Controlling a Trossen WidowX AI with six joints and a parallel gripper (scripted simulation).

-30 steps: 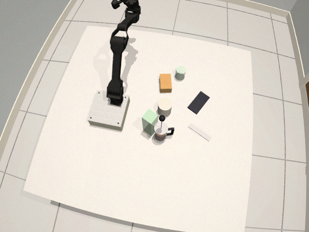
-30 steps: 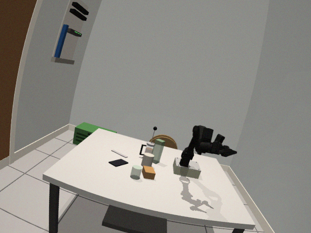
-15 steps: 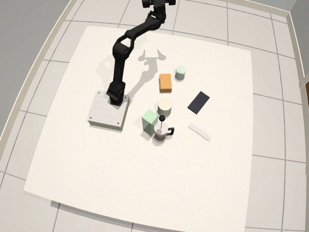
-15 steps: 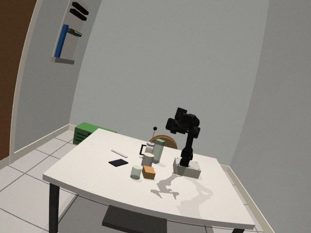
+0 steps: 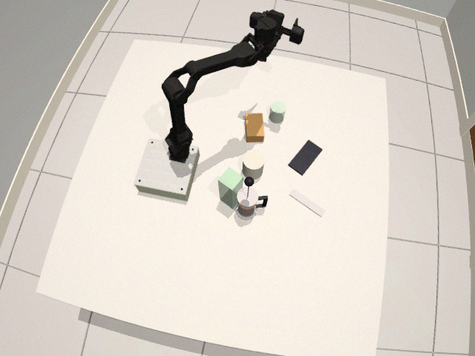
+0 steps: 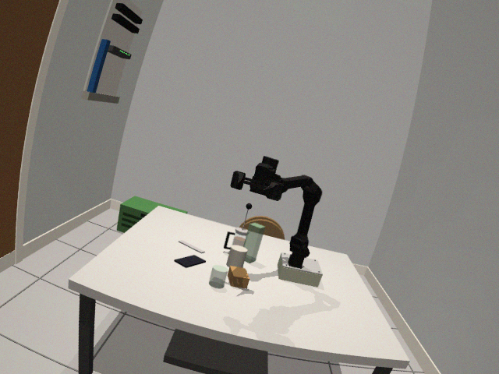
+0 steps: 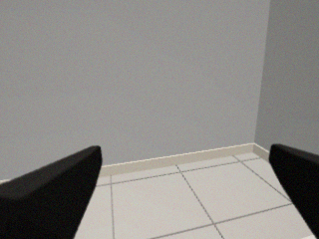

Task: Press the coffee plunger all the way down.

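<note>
My gripper tip is 2 cm short of the glass coffee press, 56 cm to the left of it and 32 cm above it. The rest, counted from my gripper tip: pale green box 6 cm behind, 54 cm to the right, 36 cm below.
</note>
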